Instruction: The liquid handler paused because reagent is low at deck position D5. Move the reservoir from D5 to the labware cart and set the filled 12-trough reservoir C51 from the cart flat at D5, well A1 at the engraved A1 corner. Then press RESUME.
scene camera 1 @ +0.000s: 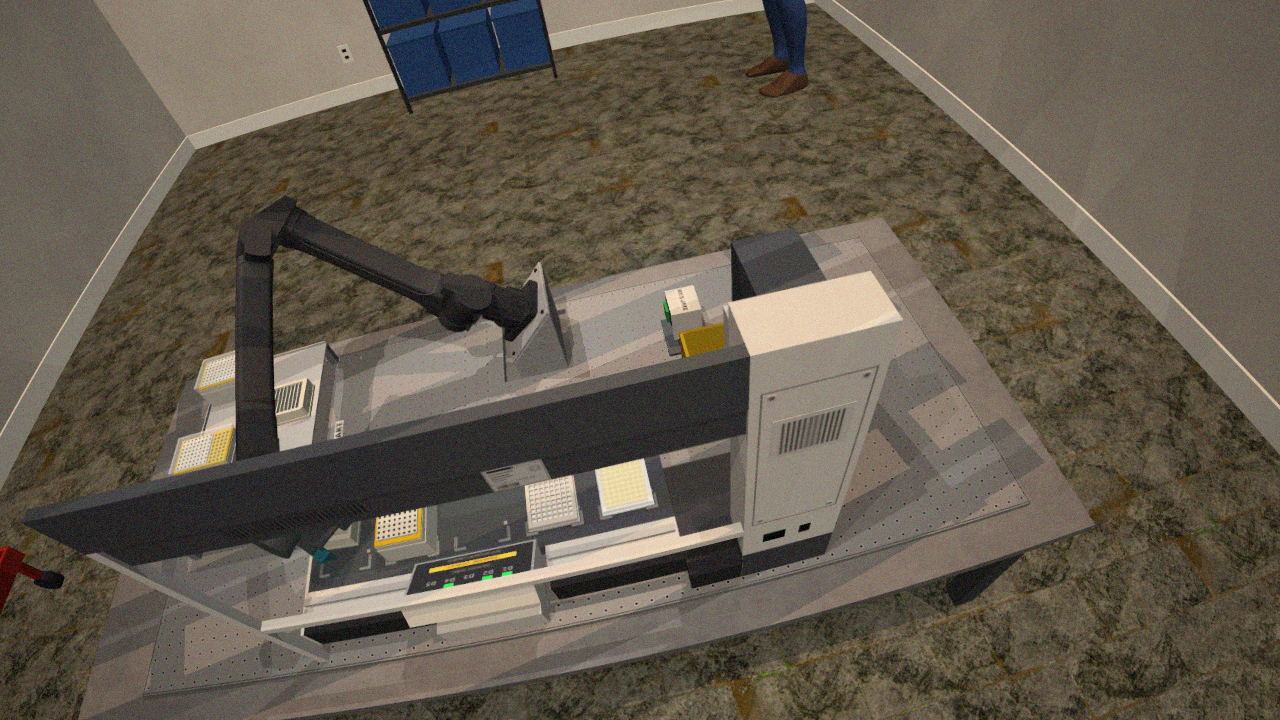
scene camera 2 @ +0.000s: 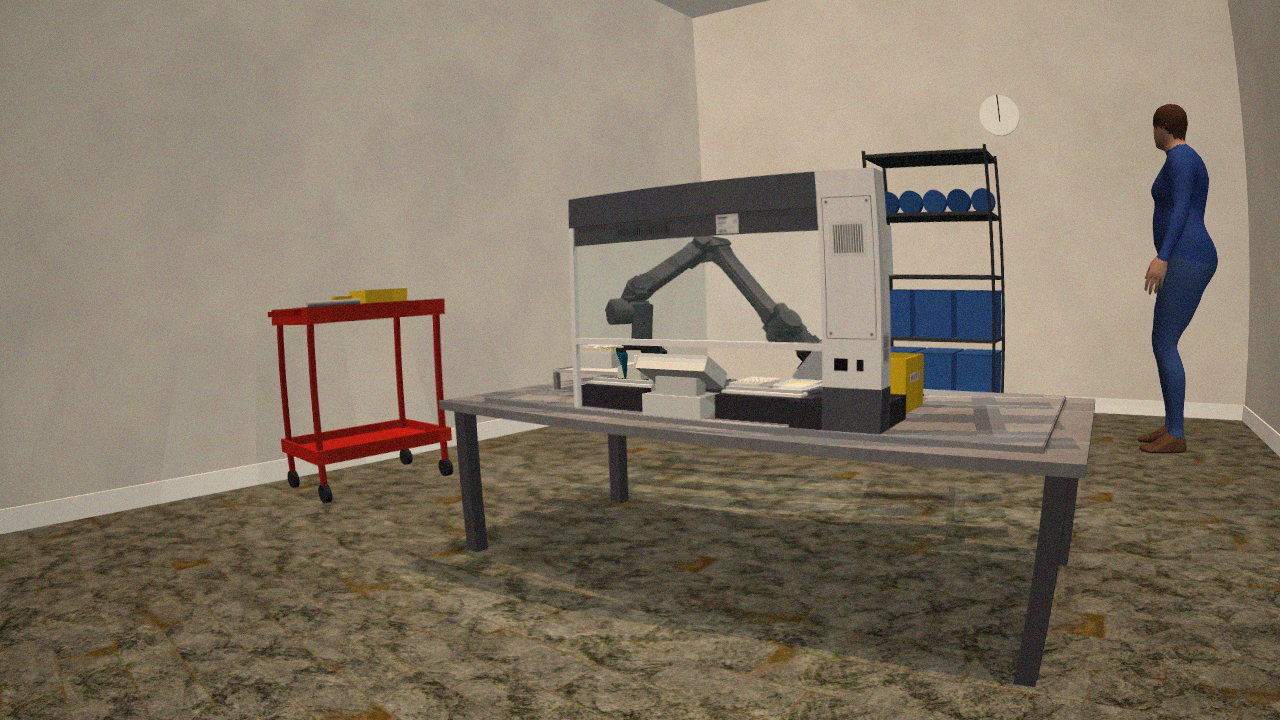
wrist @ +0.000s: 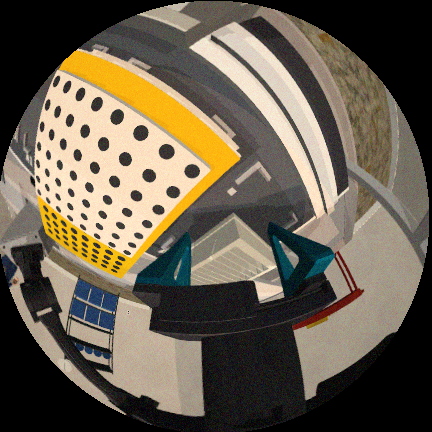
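Seen in the pictures: gripper, fingertip midpoint: (scene camera 1: 351, 536) (scene camera 2: 640, 377) (wrist: 229, 231); arm's base, link origin: (scene camera 1: 523, 312) (scene camera 2: 816, 356) (wrist: 27, 251).
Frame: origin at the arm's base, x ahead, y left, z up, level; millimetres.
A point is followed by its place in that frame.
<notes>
The pale D5 reservoir (wrist: 231, 252) @[x 447, y -302, z -9 mm] (scene camera 1: 343, 537) with slatted troughs is at the left end of the deck. Bare deck and corner brackets show beside it; its exact seating is unclear. My gripper (wrist: 229, 231) @[x 449, y -304, z -36 mm] is open, its teal fingers low on either side of the reservoir. One teal finger (scene camera 1: 321, 555) (scene camera 2: 622, 362) @[x 512, y -310, z 11 mm] shows in the scene views; the other is hidden. A reservoir with dark troughs (scene camera 1: 292, 400) @[x 136, y -510, z -18 mm] stands on the white labware cart (scene camera 1: 308, 358) @[x 0, y -527, z -39 mm]. A small white box (scene camera 1: 683, 304) @[x 47, y 327, z 5 mm] with a green face stands at the back right; its lettering is hard to read.
A yellow-rimmed tip rack (scene camera 1: 398, 528) (wrist: 110, 165) stands close beside the reservoir. The handler's dark overhead beam (scene camera 1: 537, 416) @[x 583, y 170, z 445 mm] spans above the deck. A tilted display (scene camera 1: 474, 568) stands at the front. More yellow-rimmed racks (scene camera 1: 202, 450) @[x 274, y -646, z 31 mm] are on the labware cart.
</notes>
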